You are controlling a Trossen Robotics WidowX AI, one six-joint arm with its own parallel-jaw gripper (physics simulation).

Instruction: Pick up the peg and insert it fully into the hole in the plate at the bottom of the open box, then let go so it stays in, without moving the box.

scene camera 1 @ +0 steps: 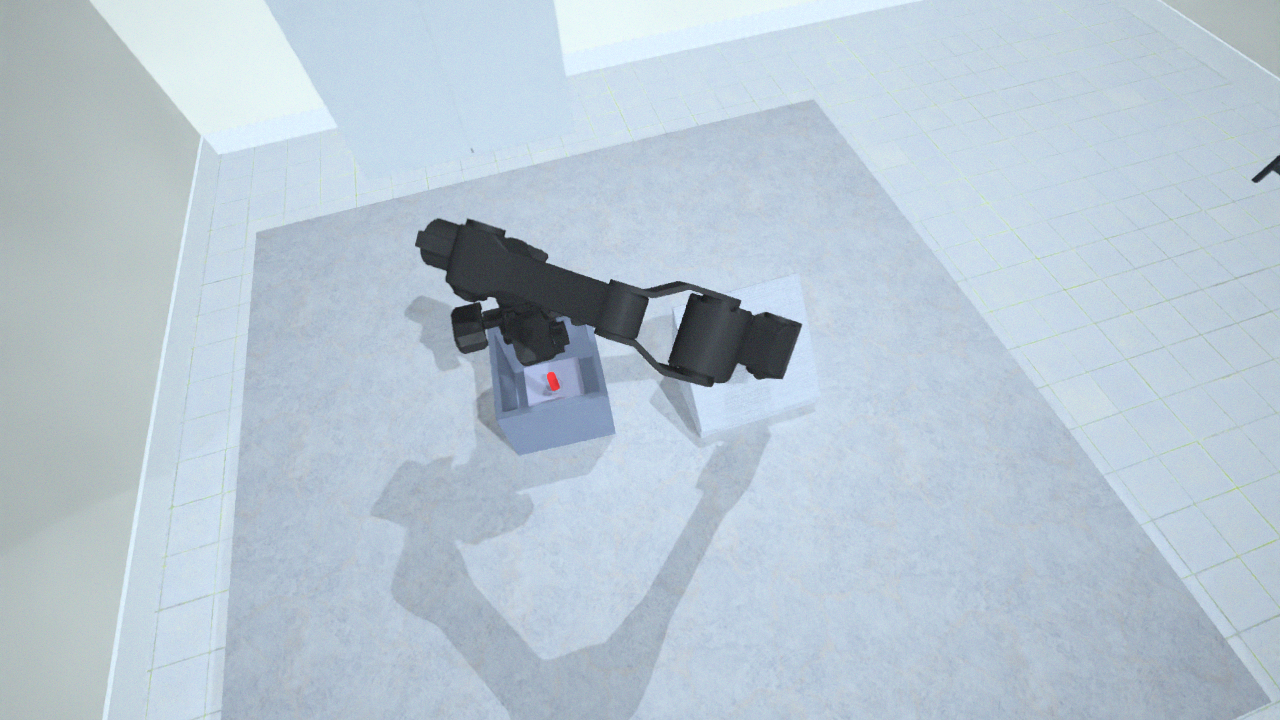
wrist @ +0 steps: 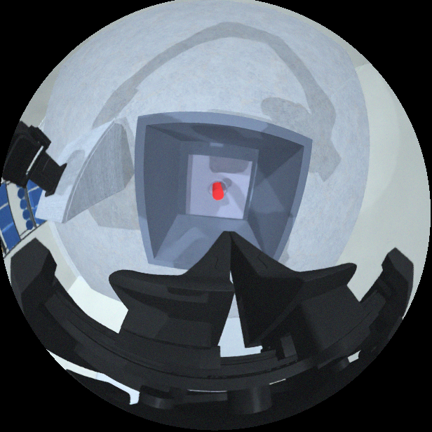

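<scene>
The red peg (scene camera 1: pixel 553 381) (wrist: pixel 217 191) stands upright at the ringed hole near the middle of the pale plate (scene camera 1: pixel 569 376) (wrist: pixel 201 202). Its lower end is hidden, so its depth in the hole cannot be told. The plate lies at the bottom of the open blue-grey box (scene camera 1: pixel 562 431) (wrist: pixel 268 127). My gripper (wrist: pixel 227 236) is shut and empty, with its fingertips together. It is above the box and apart from the peg; in the scene view the arm hides its fingertips.
A pale block (scene camera 1: pixel 729 410) (wrist: pixel 106 172) stands beside the box, under the arm's base (scene camera 1: pixel 769 345). The box's walls rise around the peg on all sides. The arm passes over the box's back edge in the scene view.
</scene>
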